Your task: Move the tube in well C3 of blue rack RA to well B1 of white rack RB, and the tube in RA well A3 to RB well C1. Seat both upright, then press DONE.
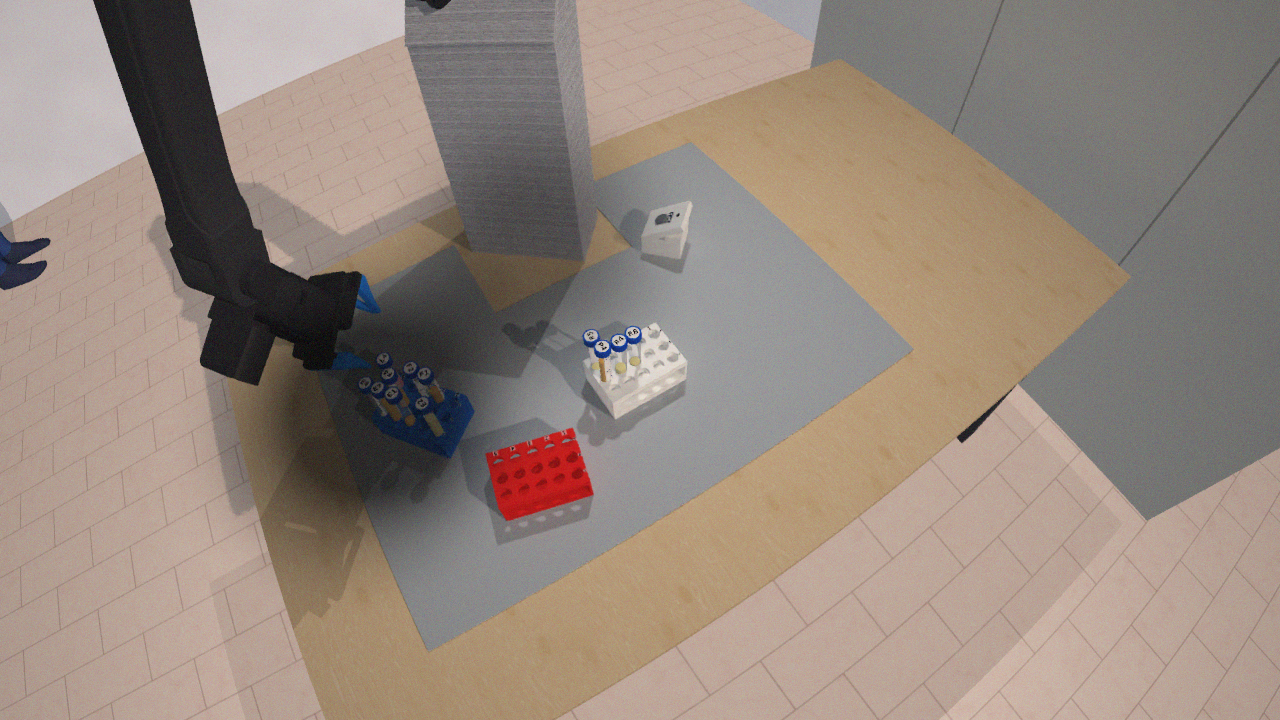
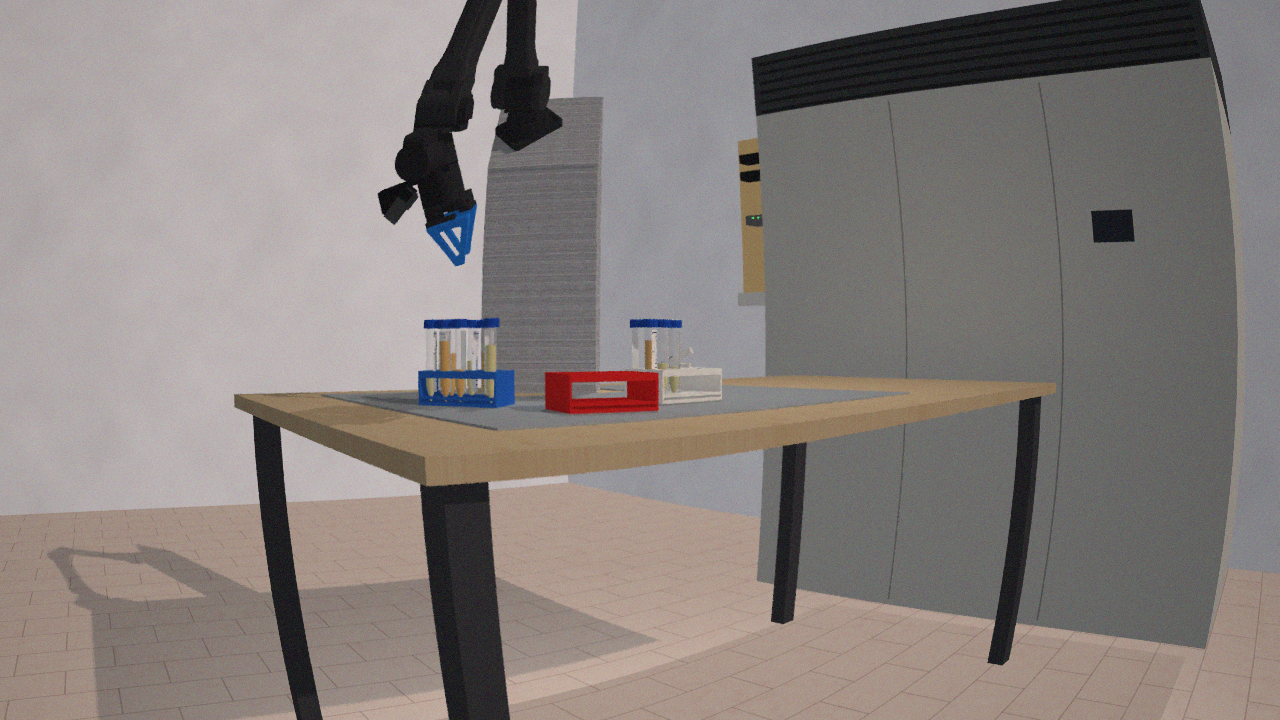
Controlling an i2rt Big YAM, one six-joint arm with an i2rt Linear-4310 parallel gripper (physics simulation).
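Seen in the pictures: gripper, fingertip midpoint: (image 1: 372, 339) (image 2: 462, 259); arm's base, origin of the base link: (image 2: 528, 129).
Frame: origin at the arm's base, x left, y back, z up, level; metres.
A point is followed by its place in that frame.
Blue rack RA (image 1: 454, 431) @[x -0.351, y -0.260, z -0.500 m] (image 2: 504, 390) @[x -0.346, y -0.258, z -0.507 m] stands at the left of the grey mat and holds several blue-capped tubes (image 1: 432, 419) @[x -0.368, y -0.259, z -0.438 m] (image 2: 490, 351) @[x -0.375, y -0.257, z -0.451 m]; which wells they fill is too small to tell. White rack RB (image 1: 617, 405) @[x -0.154, y -0.406, z -0.516 m] (image 2: 707, 370) @[x -0.078, y -0.440, z -0.482 m] stands near the middle of the mat, with several blue-capped tubes (image 1: 603, 362) @[x -0.148, y -0.381, z -0.431 m] (image 2: 648, 347) @[x -0.150, y -0.378, z -0.447 m] at its left side. My gripper (image 1: 369, 336) @[x -0.366, y -0.187, z -0.315 m] (image 2: 460, 259) @[x -0.366, y -0.187, z -0.315 m] is open and empty, high above RA, clear of the tube caps. A small white sloped box (image 1: 664, 241) @[x 0.128, y -0.260, z -0.490 m] with a dark round mark stands behind RB; no DONE lettering can be read.
A red rack (image 1: 549, 506) @[x -0.333, y -0.439, z -0.524 m] (image 2: 558, 394) @[x -0.370, y -0.375, z -0.507 m] without tubes stands between and in front of RA and RB. A tall grey column (image 1: 528, 134) @[x -0.002, y -0.105, z -0.255 m] (image 2: 546, 241) @[x -0.020, y -0.076, z -0.251 m] rises at the table's back edge. A large grey cabinet (image 1: 1118, 134) (image 2: 975, 313) stands beyond the table's right side.
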